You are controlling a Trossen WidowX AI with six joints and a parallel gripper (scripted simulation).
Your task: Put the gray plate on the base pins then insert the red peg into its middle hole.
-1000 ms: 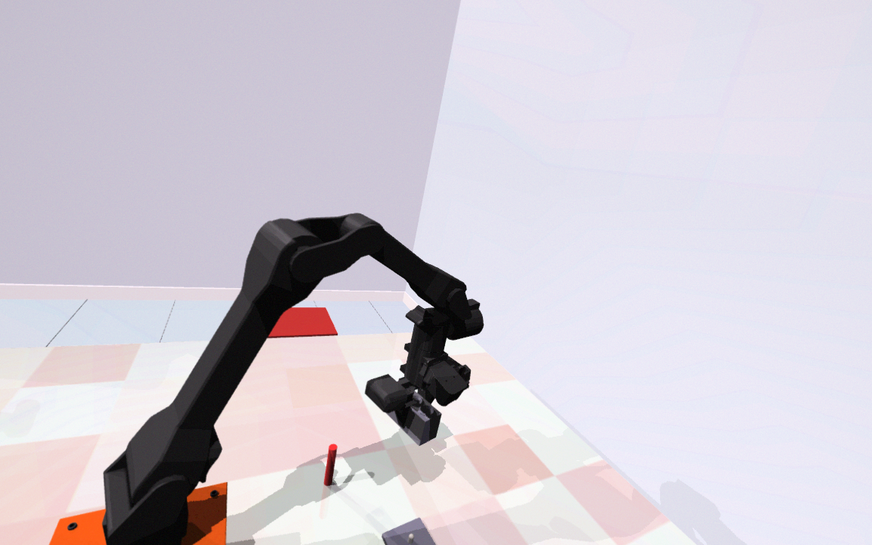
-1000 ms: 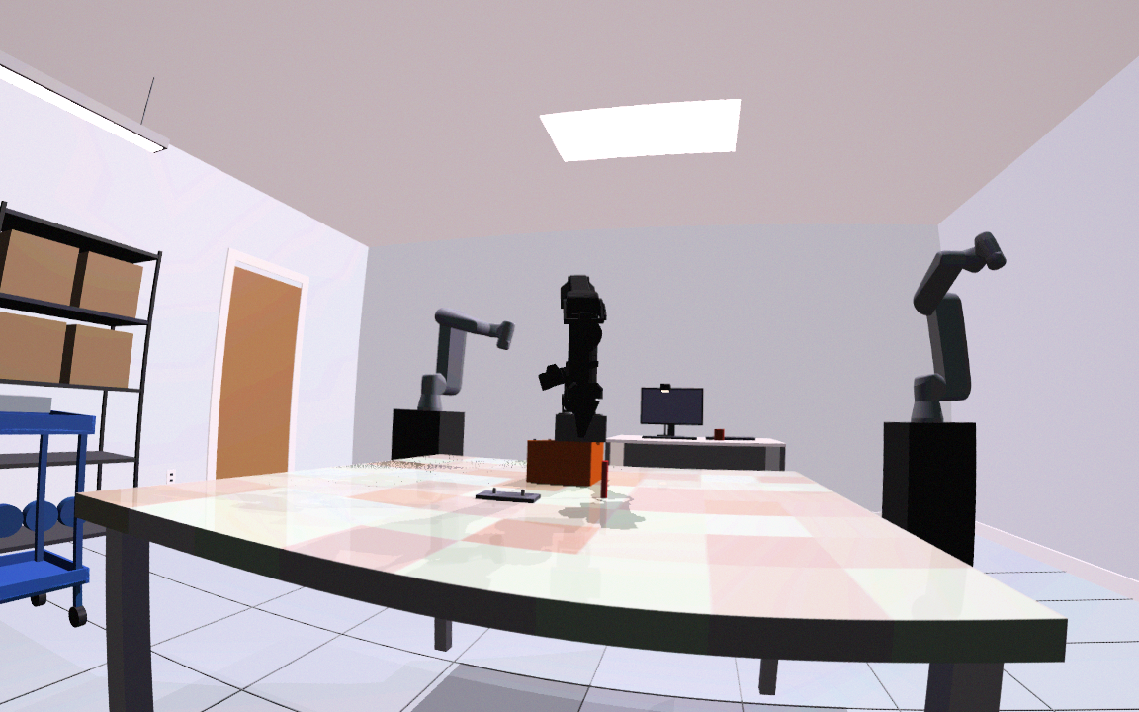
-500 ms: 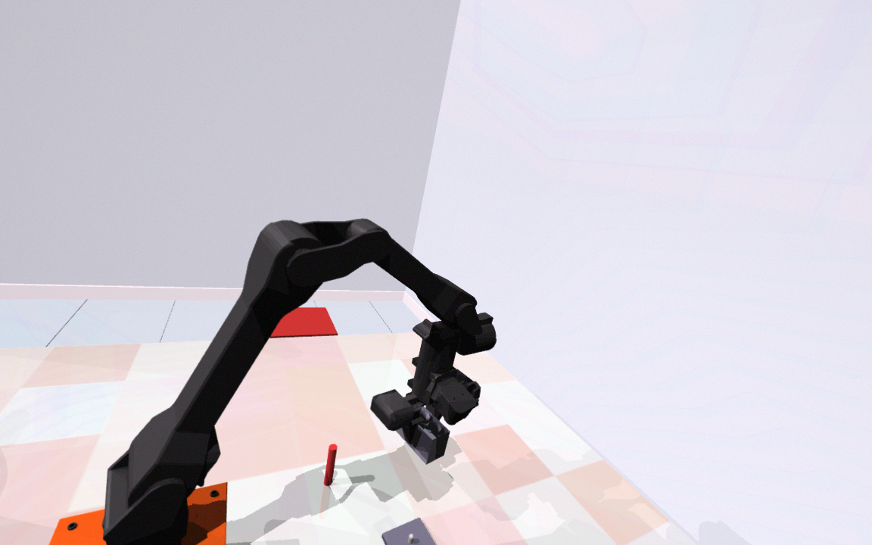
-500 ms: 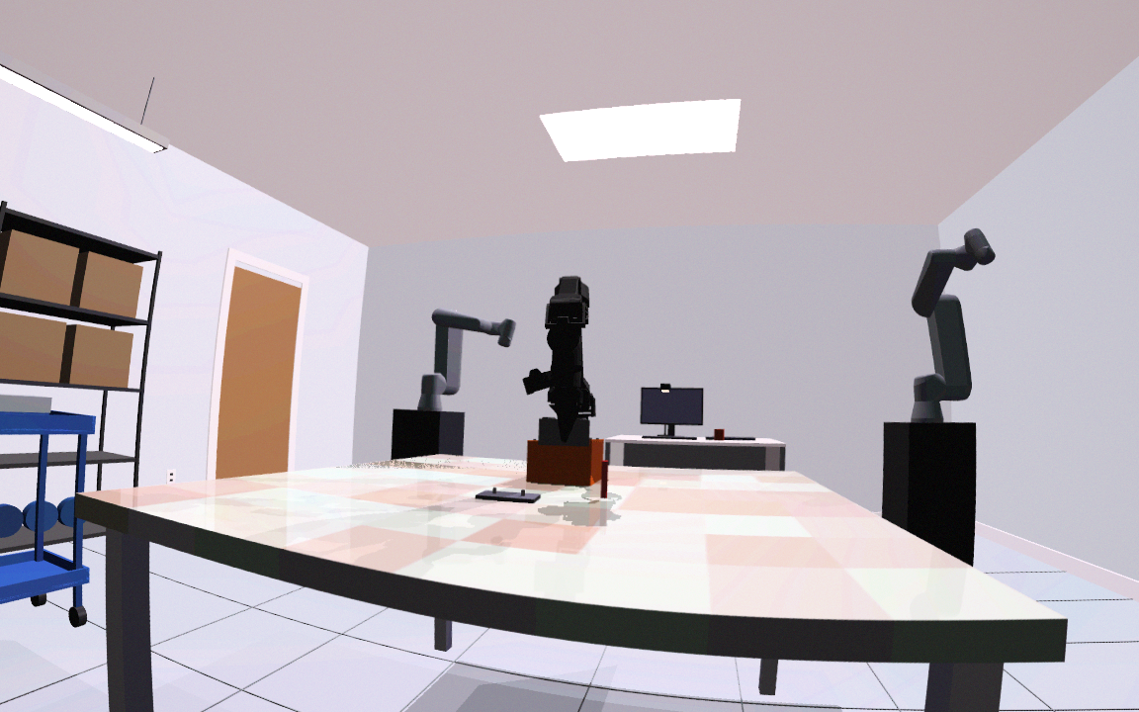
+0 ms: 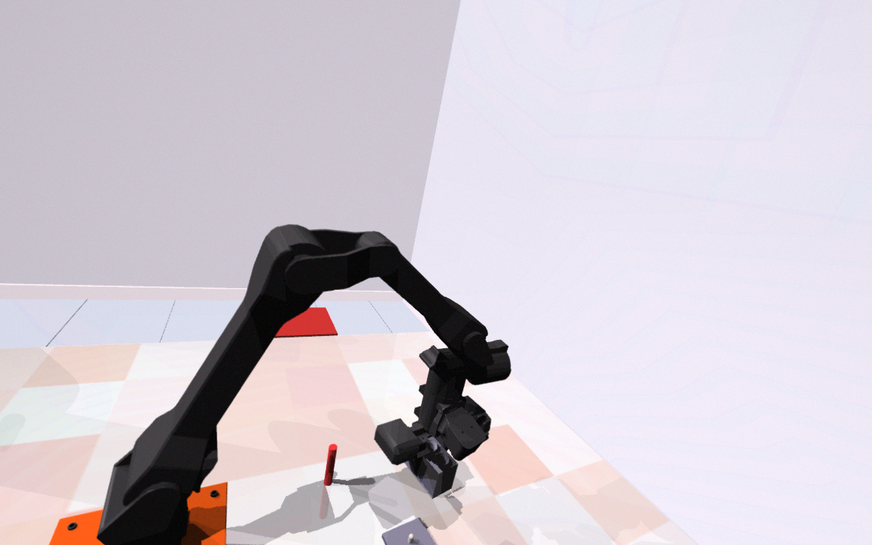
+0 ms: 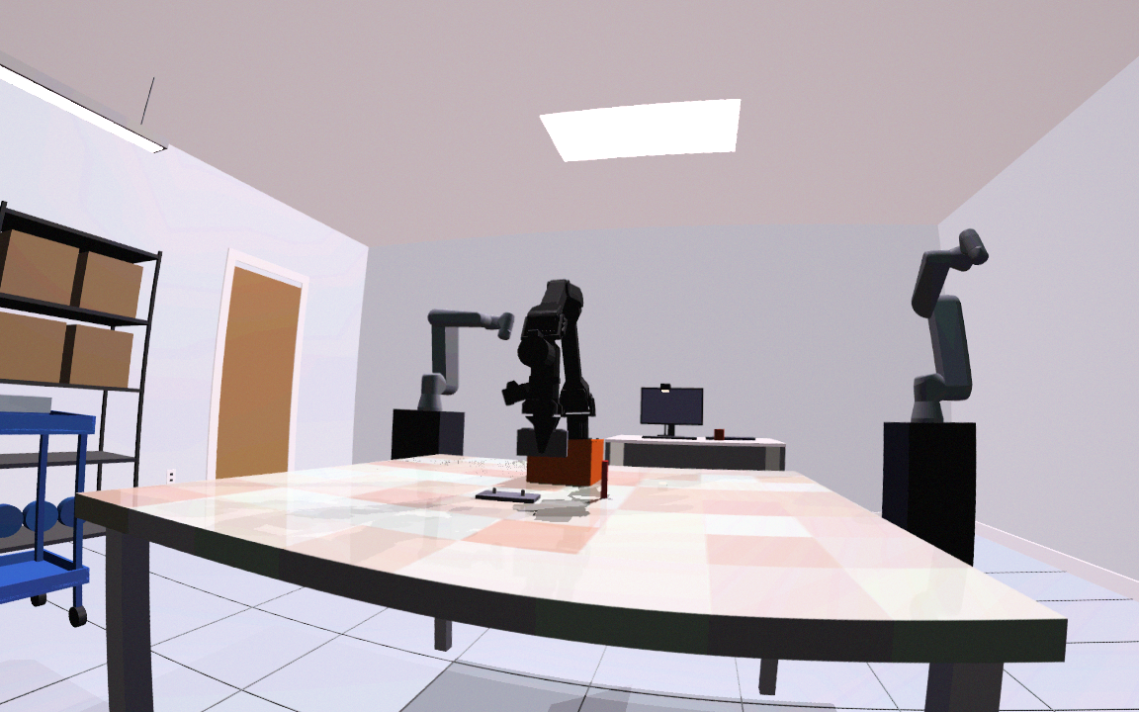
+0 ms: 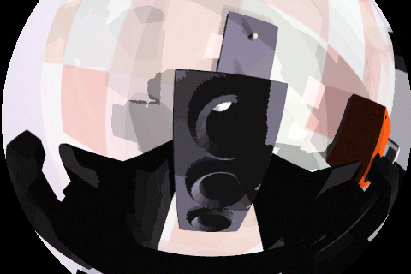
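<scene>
Right now the base is 9 cm below my gripper tip, 8 cm to the right of it and 2 cm behind it. The rest, counted from my gripper tip: red peg (12 cm behind, 10 cm to the left, 6 cm below); gray plate (3 cm above).
</scene>
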